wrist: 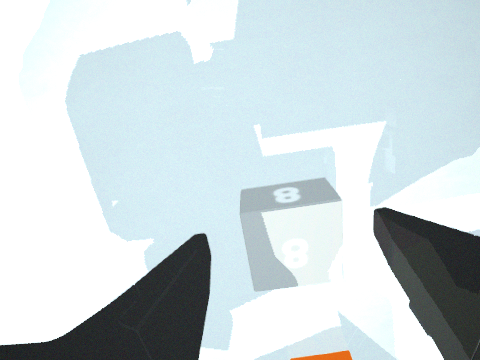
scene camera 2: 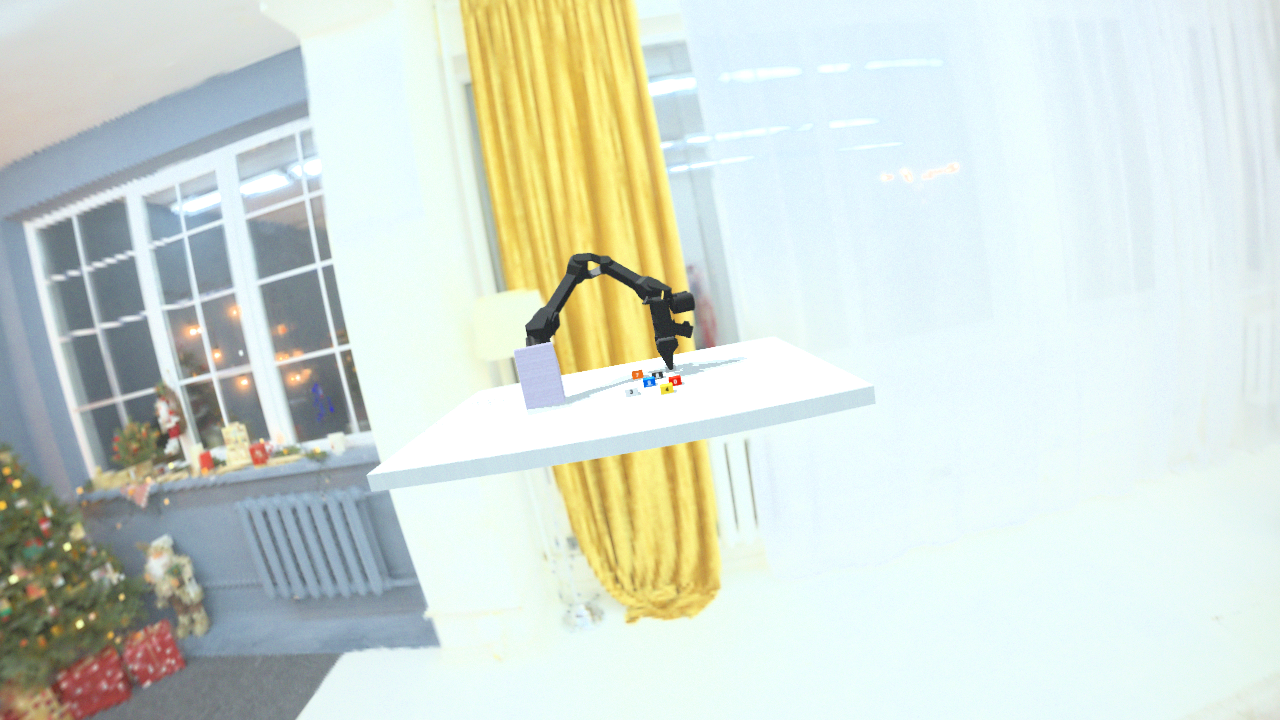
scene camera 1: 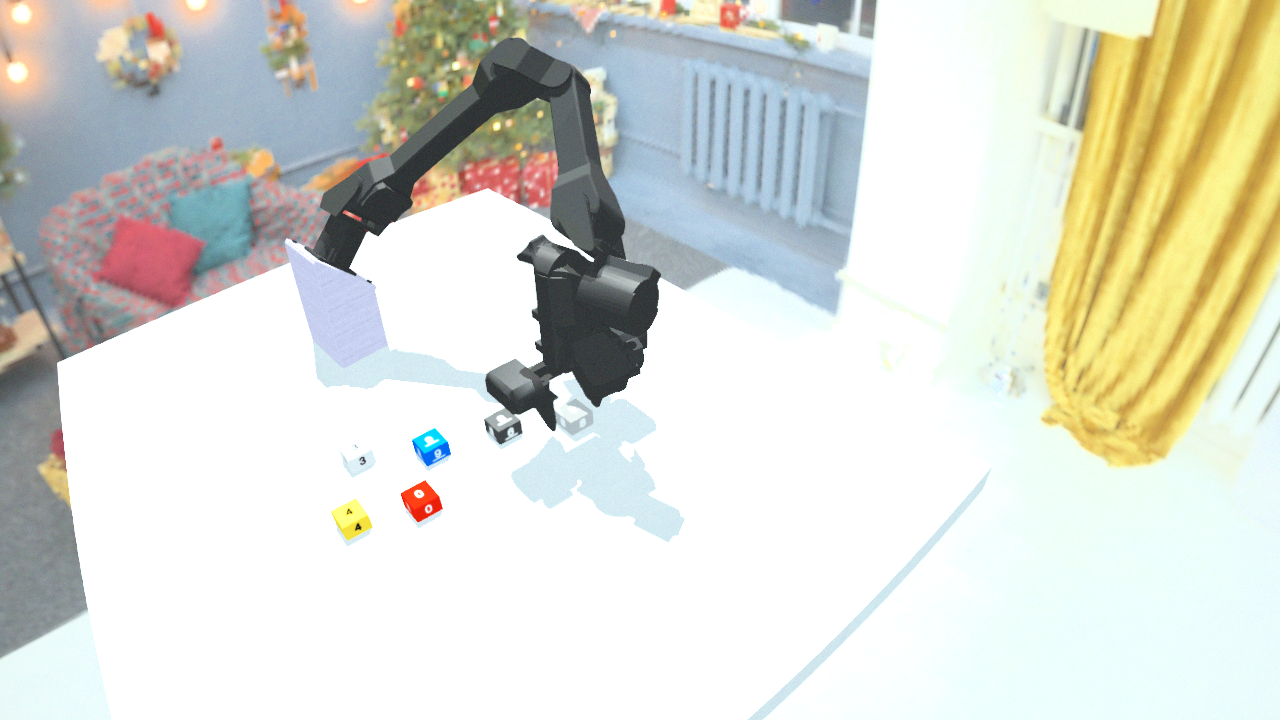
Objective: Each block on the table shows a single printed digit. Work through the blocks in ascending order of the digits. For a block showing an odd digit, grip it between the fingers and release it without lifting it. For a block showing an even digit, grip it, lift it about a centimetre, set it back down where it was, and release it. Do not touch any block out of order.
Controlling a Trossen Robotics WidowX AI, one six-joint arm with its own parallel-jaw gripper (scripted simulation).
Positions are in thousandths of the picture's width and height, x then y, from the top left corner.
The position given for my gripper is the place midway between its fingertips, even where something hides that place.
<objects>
my gripper: wrist 605, 646; scene camera 2 524, 512; scene camera 1 449, 580
</objects>
